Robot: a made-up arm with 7 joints. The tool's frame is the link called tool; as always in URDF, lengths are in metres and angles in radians.
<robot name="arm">
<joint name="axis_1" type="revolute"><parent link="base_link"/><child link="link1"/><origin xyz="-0.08 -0.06 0.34"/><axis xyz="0 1 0"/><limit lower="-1.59" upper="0.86"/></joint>
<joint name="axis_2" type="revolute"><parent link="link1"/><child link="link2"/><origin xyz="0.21 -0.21 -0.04"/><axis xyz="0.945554 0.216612 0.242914"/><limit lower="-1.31" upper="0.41"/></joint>
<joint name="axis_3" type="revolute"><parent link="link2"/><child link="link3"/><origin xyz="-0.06 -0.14 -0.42"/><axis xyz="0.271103 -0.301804 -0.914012"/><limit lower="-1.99" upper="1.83"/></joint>
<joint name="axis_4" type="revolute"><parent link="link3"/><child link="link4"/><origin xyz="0.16 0.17 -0.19"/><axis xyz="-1 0 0"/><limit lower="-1.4" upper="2.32"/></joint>
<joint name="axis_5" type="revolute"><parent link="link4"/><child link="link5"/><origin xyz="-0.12 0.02 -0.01"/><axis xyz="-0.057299 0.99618 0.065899"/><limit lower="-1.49" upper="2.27"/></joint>
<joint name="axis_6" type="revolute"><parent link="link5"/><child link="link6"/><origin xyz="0.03 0.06 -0.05"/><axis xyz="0 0 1"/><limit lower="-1" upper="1.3"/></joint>
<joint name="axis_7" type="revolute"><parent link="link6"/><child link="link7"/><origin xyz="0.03 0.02 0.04"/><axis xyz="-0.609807 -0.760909 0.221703"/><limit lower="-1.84" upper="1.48"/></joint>
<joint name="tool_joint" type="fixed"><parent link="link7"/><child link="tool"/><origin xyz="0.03 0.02 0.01"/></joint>
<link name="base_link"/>
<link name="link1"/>
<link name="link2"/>
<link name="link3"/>
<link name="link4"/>
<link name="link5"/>
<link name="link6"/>
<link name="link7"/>
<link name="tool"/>
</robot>
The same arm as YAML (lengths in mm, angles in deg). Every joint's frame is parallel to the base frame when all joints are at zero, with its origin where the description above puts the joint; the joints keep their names.
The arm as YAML. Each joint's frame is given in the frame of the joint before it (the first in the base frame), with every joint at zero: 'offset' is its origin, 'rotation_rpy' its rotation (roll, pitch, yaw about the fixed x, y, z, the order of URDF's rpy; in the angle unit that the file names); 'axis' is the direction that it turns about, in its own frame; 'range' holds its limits. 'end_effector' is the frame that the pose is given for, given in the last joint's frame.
length_unit: mm
angle_unit: deg
chain:
  - id: axis_1
    offset: [-80.0, -60.0, 340.0]
    rotation_rpy: [0.0, 0.0, 0.0]
    axis: "+y"
    range: [-91.1, 49.27]
  - id: axis_2
    offset: [210.0, -210.0, -40.0]
    rotation_rpy: [0.0, 0.0, 0.0]
    axis: [0.945564, 0.216592, 0.242891]
    range: [-75.06, 23.49]
  - id: axis_3
    offset: [-60.0, -140.0, -420.0]
    rotation_rpy: [0.0, 0.0, 0.0]
    axis: [0.271103, -0.301804, -0.914012]
    range: [-114.02, 104.85]
  - id: axis_4
    offset: [160.0, 170.0, -190.0]
    rotation_rpy: [0.0, 0.0, 0.0]
    axis: "-x"
    range: [-80.21, 132.93]
  - id: axis_5
    offset: [-120.0, 20.0, -10.0]
    rotation_rpy: [0.0, 0.0, 0.0]
    axis: [-0.057299, 0.99618, 0.065899]
    range: [-85.37, 130.06]
  - id: axis_6
    offset: [30.0, 60.0, -50.0]
    rotation_rpy: [0.0, 0.0, 0.0]
    axis: "+z"
    range: [-57.3, 74.48]
  - id: axis_7
    offset: [30.0, 20.0, 40.0]
    rotation_rpy: [0.0, 0.0, 0.0]
    axis: [-0.609807, -0.760909, 0.221703]
    range: [-105.42, 84.8]
end_effector:
  offset: [30.0, 20.0, 10.0]
  rotation_rpy: [0.0, 0.0, 0.0]

